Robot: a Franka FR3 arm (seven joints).
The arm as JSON. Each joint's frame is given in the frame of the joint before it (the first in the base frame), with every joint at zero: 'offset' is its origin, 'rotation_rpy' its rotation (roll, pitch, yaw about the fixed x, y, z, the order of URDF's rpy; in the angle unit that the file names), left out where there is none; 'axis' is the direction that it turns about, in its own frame. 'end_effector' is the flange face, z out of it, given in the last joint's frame.
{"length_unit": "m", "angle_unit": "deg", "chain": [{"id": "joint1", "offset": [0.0, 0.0, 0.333], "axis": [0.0, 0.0, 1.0]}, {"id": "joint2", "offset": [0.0, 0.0, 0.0], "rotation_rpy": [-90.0, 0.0, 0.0], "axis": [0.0, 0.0, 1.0]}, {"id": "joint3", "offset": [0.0, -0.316, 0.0], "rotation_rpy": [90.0, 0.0, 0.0], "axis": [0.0, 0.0, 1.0]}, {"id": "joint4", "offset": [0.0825, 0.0, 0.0], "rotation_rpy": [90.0, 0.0, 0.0], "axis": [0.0, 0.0, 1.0]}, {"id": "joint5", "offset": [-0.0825, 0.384, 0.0], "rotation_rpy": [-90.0, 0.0, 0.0], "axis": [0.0, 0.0, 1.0]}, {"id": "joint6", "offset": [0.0, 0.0, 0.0], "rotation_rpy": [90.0, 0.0, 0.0], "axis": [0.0, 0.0, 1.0]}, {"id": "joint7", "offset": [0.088, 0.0, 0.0], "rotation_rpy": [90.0, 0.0, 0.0], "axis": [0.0, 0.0, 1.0]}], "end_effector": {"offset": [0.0, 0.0, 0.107]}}
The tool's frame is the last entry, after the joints.
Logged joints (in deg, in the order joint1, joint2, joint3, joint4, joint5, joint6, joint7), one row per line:
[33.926, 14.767, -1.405, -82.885, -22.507, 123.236, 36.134]
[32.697, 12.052, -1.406, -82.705, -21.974, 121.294, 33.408]
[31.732, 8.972, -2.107, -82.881, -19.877, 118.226, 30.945]
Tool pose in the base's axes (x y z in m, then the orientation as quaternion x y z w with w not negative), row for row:
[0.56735, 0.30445, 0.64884, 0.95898, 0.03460, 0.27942, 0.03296]
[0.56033, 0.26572, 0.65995, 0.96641, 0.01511, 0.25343, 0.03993]
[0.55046, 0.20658, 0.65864, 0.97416, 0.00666, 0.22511, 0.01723]
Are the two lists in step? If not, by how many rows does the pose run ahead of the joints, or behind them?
The pose runs 2 rows ahead of the joints: the pose in row i belongs to the joints in row i + 2.
